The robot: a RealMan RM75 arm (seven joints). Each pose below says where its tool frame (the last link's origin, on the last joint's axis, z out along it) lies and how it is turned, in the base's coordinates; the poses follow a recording.
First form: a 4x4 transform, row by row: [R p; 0 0 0 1], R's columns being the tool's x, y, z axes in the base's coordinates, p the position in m. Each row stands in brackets.
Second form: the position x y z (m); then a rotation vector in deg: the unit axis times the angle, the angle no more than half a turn. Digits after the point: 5 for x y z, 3 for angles.
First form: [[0.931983 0.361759 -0.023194 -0.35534], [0.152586 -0.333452 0.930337 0.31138], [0.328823 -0.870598 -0.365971 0.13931], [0 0 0 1]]
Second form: -0.35534 0.31138 0.13931 -109.763 -21.455 -12.749
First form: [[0.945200 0.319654 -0.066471 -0.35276], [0.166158 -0.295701 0.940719 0.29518], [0.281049 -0.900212 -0.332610 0.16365], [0 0 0 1]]
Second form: -0.35276 0.29518 0.16365 -107.702 -20.331 -8.980
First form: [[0.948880 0.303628 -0.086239 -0.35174], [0.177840 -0.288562 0.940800 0.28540], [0.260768 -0.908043 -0.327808 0.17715], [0 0 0 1]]
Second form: -0.35174 0.28540 0.17715 -107.377 -20.154 -7.306
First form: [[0.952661 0.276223 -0.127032 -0.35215], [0.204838 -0.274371 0.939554 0.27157], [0.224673 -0.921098 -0.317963 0.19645], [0 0 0 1]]
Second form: -0.35215 0.27157 0.19645 -106.687 -20.166 -4.093
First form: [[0.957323 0.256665 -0.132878 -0.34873], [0.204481 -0.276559 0.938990 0.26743], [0.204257 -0.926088 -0.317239 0.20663], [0 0 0 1]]
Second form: -0.34873 0.26743 0.20663 -106.785 -19.303 -2.988
